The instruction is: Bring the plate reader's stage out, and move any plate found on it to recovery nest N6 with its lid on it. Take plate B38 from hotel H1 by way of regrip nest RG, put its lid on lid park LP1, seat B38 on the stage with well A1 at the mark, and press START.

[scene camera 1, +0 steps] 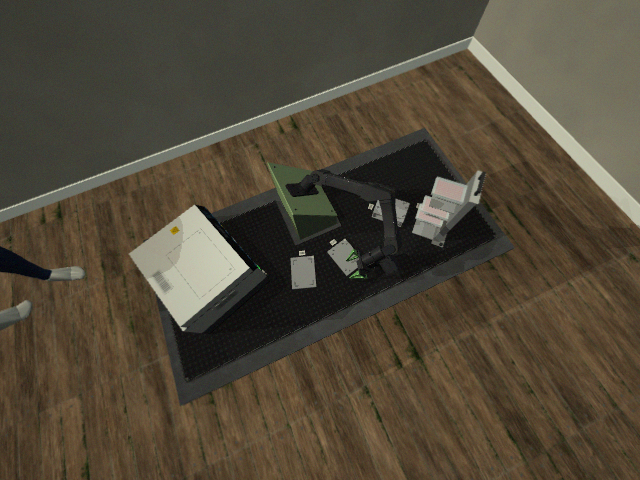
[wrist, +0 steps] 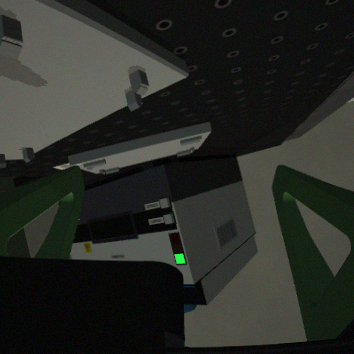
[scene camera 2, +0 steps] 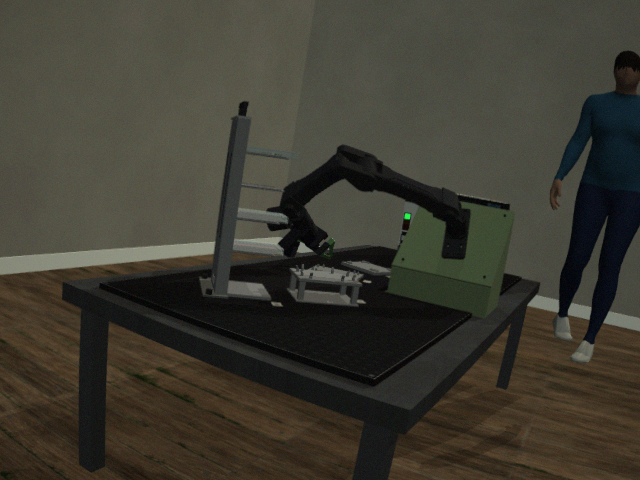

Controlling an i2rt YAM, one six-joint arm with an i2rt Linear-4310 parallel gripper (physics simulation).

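Seen in the pictures: gripper, fingertip midpoint: (scene camera 1: 348,269) (wrist: 177,175) (scene camera 2: 320,251); arm's base at its link origin: (scene camera 1: 302,189) (scene camera 2: 456,233).
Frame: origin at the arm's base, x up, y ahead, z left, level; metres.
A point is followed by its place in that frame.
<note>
My gripper (scene camera 1: 355,265) @[y 0.426, x -0.137, z -0.015 m] (scene camera 2: 329,248) @[y 0.426, x -0.137, z -0.015 m] (wrist: 177,175) @[y 0.426, x -0.137, z -0.015 m] is open and empty, its green fingers wide apart, above the middle flat nest (scene camera 1: 341,254) @[y 0.332, x -0.188, z 0.011 m]. The plate reader (scene camera 1: 178,279) @[y 0.135, x 0.113, z -0.650 m] (wrist: 210,210) @[y 0.269, x -0.065, z -0.497 m] stands at the far end; its green lamp (wrist: 180,258) @[y 0.231, x 0.002, z -0.364 m] is lit, beside two small white buttons (wrist: 160,220) @[y 0.205, x -0.079, z -0.370 m]. No stage shows extended from it. Flat nest N6 (scene camera 1: 302,272) @[y 0.303, x -0.185, z -0.207 m] (wrist: 145,150) @[y 0.321, x -0.186, z -0.175 m] holds no plate. Hotel H1 (scene camera 1: 462,211) @[y 0.534, x 0.141, z 0.456 m] (scene camera 2: 230,206) @[y 0.461, x 0.015, z 0.575 m] bears several plates with pinkish tops (scene camera 1: 448,189) @[y 0.430, x 0.160, z 0.465 m]; which is B38 cannot be read. The raised nest (scene camera 1: 403,207) @[y 0.311, x -0.138, z 0.416 m] (scene camera 2: 325,275) @[y 0.279, x -0.138, z 0.358 m] is empty.
The green arm mount (scene camera 1: 320,209) @[y 0.121, x -0.041, z 0.026 m] (scene camera 2: 429,279) @[y 0.045, x -0.136, z 0.110 m] stands at the table's long edge. A pale nest plate with upright pegs (wrist: 75,100) @[y 0.388, x -0.188, z 0.001 m] is close in the wrist view's upper left. A person in a blue shirt (scene camera 2: 620,134) stands beyond the table. The black perforated mat (scene camera 1: 248,325) @[y 0.378, x -0.198, z -0.560 m] bears the fixtures.
</note>
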